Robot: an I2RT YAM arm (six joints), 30 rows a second.
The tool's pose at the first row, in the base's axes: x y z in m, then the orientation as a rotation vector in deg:
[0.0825 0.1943 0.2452 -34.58 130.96 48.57]
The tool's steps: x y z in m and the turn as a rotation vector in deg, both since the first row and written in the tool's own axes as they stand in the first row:
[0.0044 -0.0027 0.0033 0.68 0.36 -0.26]
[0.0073 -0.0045 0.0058 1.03 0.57 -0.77]
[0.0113 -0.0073 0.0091 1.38 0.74 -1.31]
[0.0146 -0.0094 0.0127 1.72 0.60 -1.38]
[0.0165 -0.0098 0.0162 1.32 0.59 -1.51]
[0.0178 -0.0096 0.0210 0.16 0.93 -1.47]
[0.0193 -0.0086 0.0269 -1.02 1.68 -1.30]
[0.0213 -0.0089 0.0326 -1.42 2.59 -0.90]
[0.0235 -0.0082 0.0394 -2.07 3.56 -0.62]
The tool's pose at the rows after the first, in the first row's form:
[0.0823 0.1939 0.2391 -34.76 131.36 47.59]
[0.0823 0.1938 0.2349 -35.28 131.40 46.90]
[0.0824 0.1934 0.2290 -35.81 131.38 46.21]
[0.0828 0.1938 0.2237 -35.65 131.32 45.79]
[0.0830 0.1956 0.2201 -35.97 131.13 46.20]
[0.0839 0.1988 0.2164 -36.63 131.12 47.56]
[0.0845 0.2033 0.2123 -37.39 131.52 48.96]
[0.0855 0.2067 0.2073 -37.65 132.41 49.52]
[0.0862 0.2115 0.2020 -38.18 133.21 50.31]

